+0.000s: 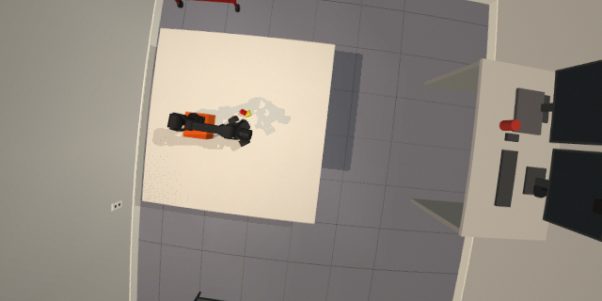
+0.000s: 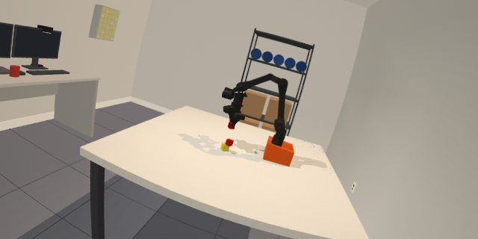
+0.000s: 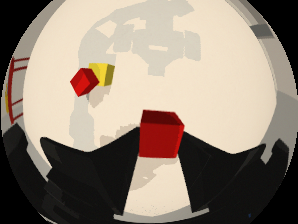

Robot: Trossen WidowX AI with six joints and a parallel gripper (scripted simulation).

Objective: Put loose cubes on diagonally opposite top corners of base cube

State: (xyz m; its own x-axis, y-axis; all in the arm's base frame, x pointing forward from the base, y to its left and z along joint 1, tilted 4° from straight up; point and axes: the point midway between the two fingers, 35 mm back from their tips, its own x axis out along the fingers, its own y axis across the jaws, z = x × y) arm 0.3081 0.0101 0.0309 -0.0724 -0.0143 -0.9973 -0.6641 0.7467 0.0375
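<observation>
Right now my gripper tip is 12 cm to the right of the yellow base cube, 10 cm above it and 3 cm past it. From my gripper tip the other things lie so: red cube: right at my gripper tip.
</observation>
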